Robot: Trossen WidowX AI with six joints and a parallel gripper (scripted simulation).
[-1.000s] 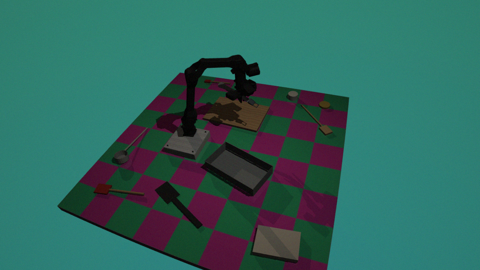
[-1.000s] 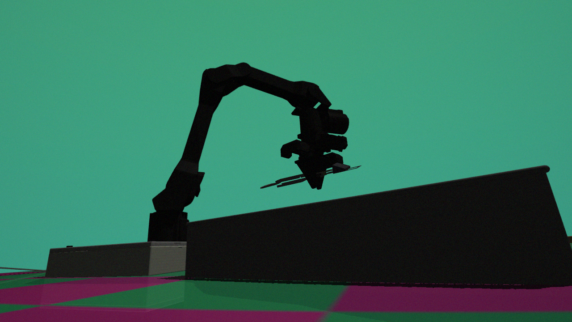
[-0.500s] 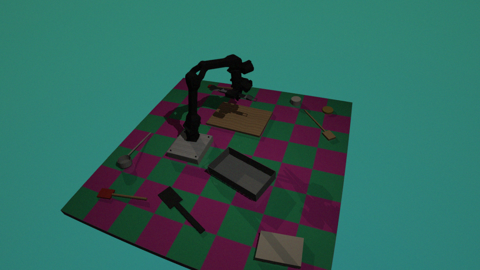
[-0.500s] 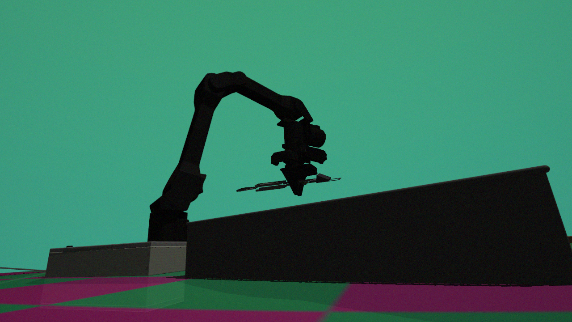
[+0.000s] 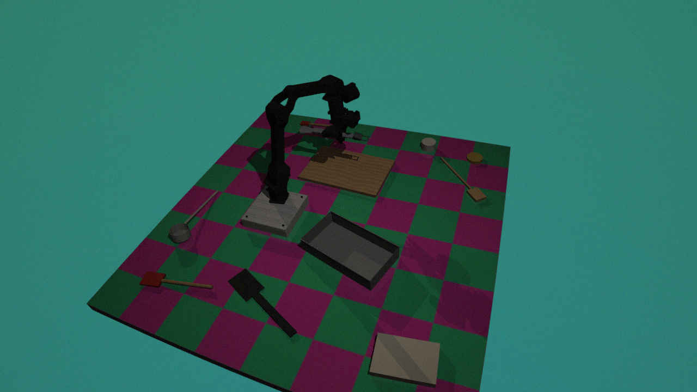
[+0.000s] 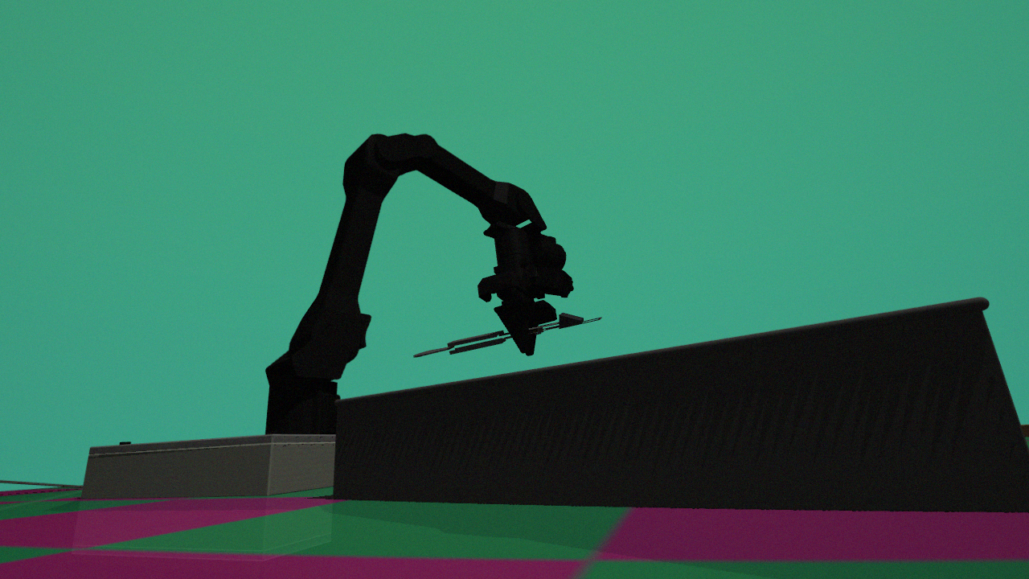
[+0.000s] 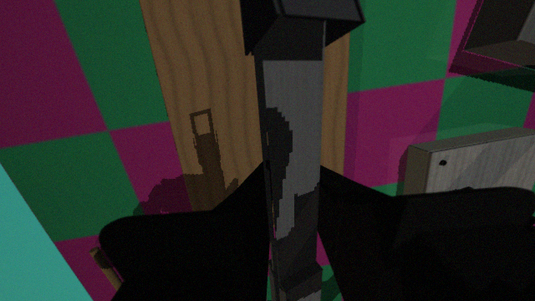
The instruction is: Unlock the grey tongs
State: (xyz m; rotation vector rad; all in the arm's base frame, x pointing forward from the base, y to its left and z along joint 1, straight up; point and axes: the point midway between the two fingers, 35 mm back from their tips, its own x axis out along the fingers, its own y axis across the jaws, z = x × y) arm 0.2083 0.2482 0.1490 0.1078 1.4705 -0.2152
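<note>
Right now the wooden board is 15 cm below my gripper tip and 1 cm ahead of it. The rest, counted from my gripper tip: roasting tin (44 cm to the right, 13 cm below, 12 cm ahead); then black spatula (68 cm to the right, 15 cm below, 13 cm behind); then disc (55 cm ahead, 16 cm to the left, 15 cm below).
</note>
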